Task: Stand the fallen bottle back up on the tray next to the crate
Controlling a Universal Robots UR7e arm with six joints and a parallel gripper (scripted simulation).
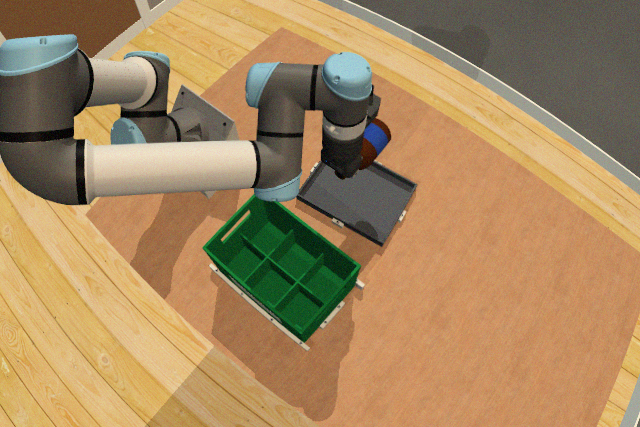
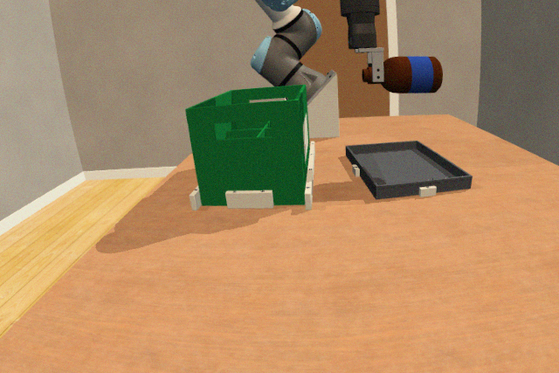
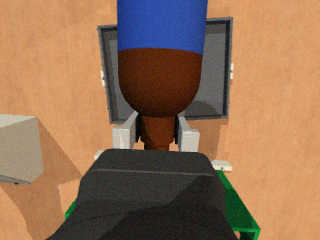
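My hand is 50 mm to the right of the bottle, 10 mm past it and 10 mm above it. The rest, counted from my hand: green crate 240 mm to the right, 120 mm below, 30 mm ahead; then dark grey tray 190 mm below, 50 mm to the left.
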